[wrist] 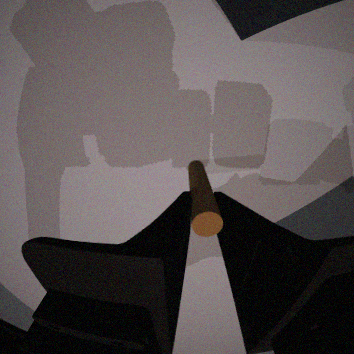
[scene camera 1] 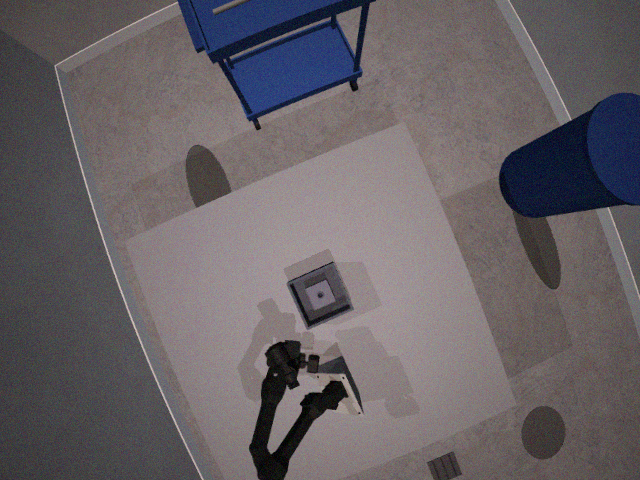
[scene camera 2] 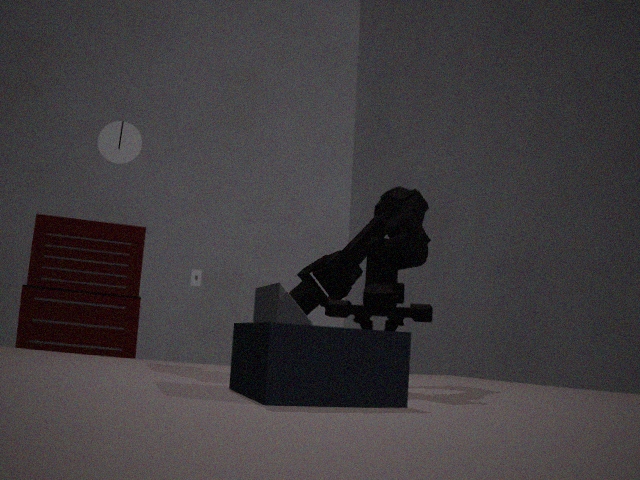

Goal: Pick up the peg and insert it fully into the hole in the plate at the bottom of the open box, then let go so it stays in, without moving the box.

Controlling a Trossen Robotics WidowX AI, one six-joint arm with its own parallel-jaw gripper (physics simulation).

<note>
The pictures show: my gripper, a dark grey box and a brown peg.
</note>
